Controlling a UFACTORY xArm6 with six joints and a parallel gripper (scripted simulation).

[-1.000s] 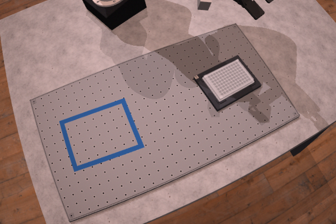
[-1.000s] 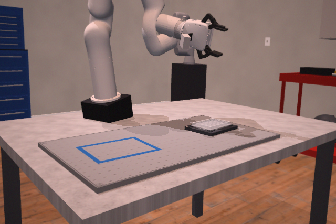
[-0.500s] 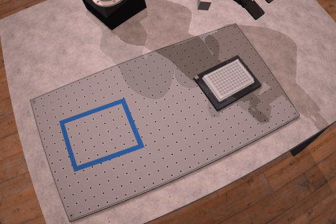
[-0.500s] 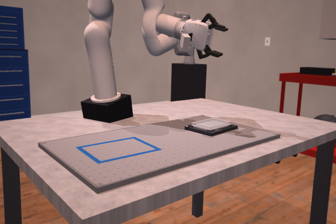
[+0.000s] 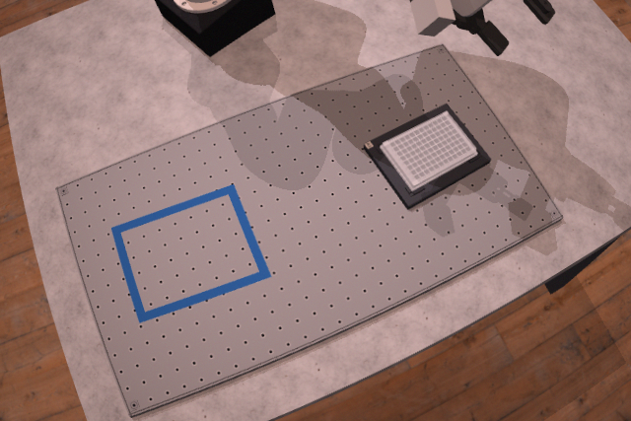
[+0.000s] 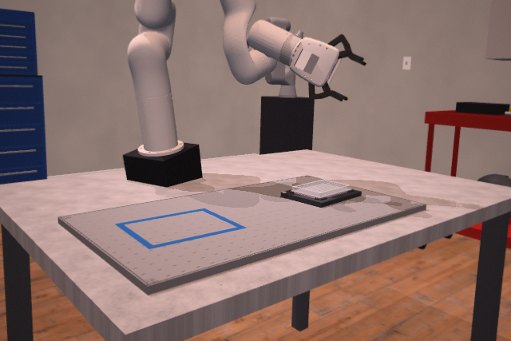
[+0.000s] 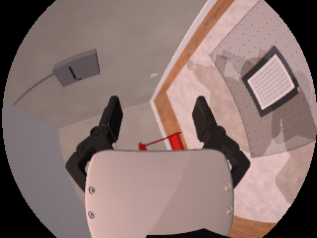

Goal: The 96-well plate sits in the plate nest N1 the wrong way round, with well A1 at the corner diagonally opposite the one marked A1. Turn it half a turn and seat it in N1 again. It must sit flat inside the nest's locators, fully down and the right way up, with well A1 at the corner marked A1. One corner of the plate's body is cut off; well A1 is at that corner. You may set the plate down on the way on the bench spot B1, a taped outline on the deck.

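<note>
My gripper is now 10 mm past the 96-well plate, 70 mm to the left of it and 260 mm above it. The rest, counted from my hand: plate nest N1: 10 mm behind, 70 mm to the right, 270 mm below; then small A1 mark: 60 mm behind, 150 mm to the right, 270 mm below.
</note>
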